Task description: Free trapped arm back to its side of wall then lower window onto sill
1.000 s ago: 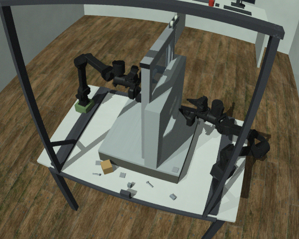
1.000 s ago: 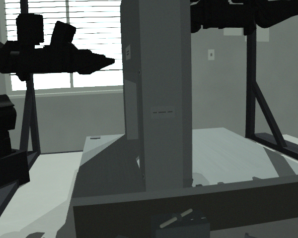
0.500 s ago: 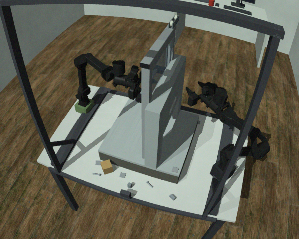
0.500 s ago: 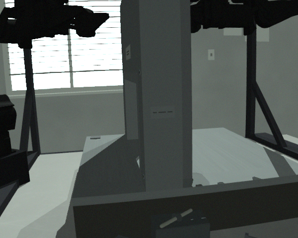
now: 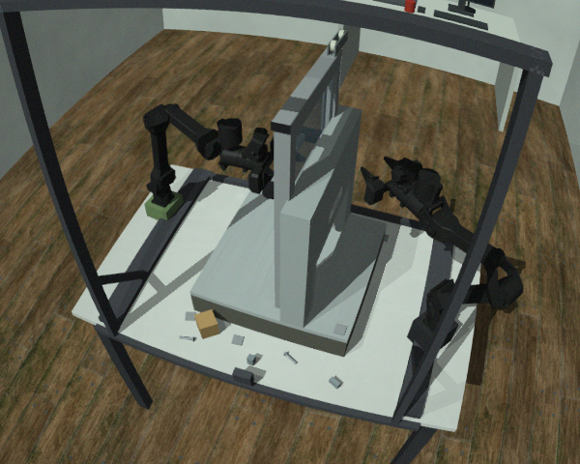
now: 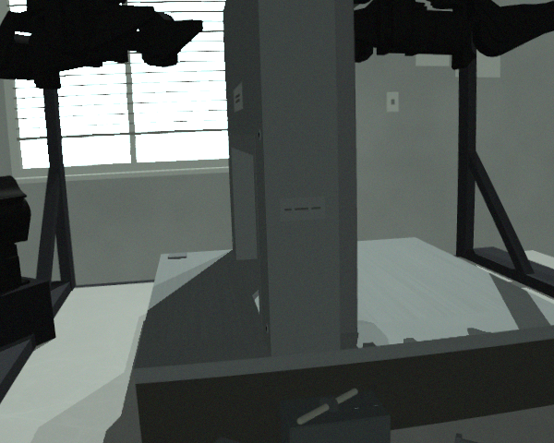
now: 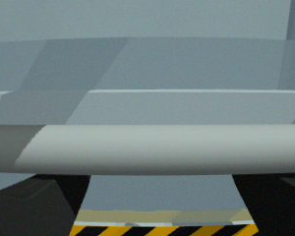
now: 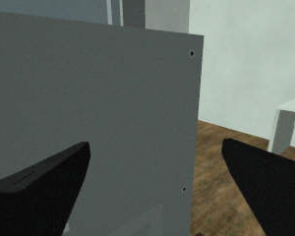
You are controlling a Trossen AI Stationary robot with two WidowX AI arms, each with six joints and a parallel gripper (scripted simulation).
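My left gripper is now 10 mm short of the window sash, 30 mm to the left of it and 70 mm below it. From my left hand the other things lie so: box 300 mm behind, 80 mm to the left, 400 mm below.
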